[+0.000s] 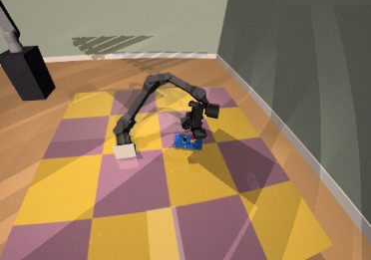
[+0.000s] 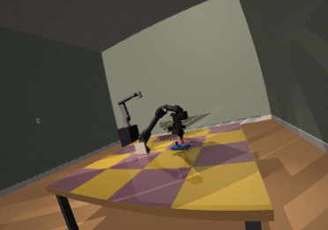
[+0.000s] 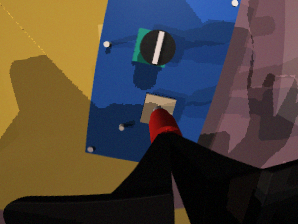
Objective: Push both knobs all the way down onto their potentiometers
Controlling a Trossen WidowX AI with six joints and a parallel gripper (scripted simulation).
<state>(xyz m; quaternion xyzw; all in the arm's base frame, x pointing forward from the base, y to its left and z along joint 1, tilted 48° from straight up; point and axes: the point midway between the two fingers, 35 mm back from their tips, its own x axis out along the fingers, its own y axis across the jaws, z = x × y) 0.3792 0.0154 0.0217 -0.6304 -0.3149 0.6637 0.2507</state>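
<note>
Now: the red knob 2 cm below my gripper tip. Also, from my gripper tip: black knob (5 cm behind, 2 cm below).
</note>
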